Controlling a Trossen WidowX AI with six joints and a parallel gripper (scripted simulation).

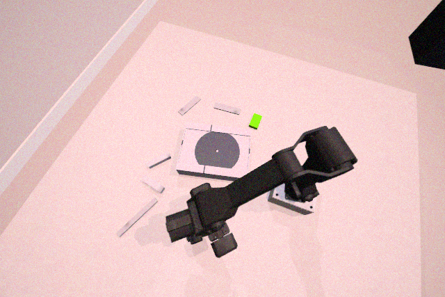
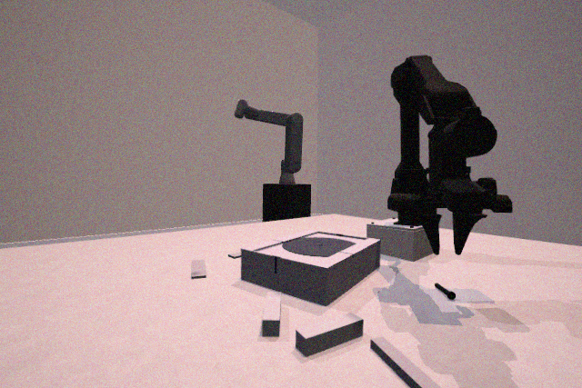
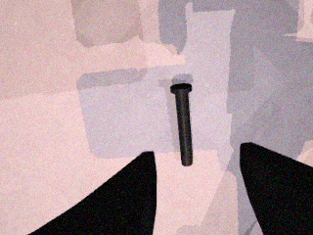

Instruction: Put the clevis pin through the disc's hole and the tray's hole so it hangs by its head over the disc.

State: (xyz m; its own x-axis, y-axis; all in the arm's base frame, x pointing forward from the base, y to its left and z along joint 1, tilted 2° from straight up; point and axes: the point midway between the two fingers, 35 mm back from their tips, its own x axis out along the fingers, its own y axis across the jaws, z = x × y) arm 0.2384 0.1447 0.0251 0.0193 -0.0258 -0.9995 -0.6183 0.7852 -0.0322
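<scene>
The steel pin is 10 mm behind my gripper tip, 10 mm to the right of it and 70 mm below it. Round my gripper tip: rimmed tray (50 mm ahead, 240 mm to the right, 30 mm below); dark disc (40 mm ahead, 230 mm to the right, 20 mm below); bar (250 mm ahead, 40 mm to the left, 70 mm below).
</scene>
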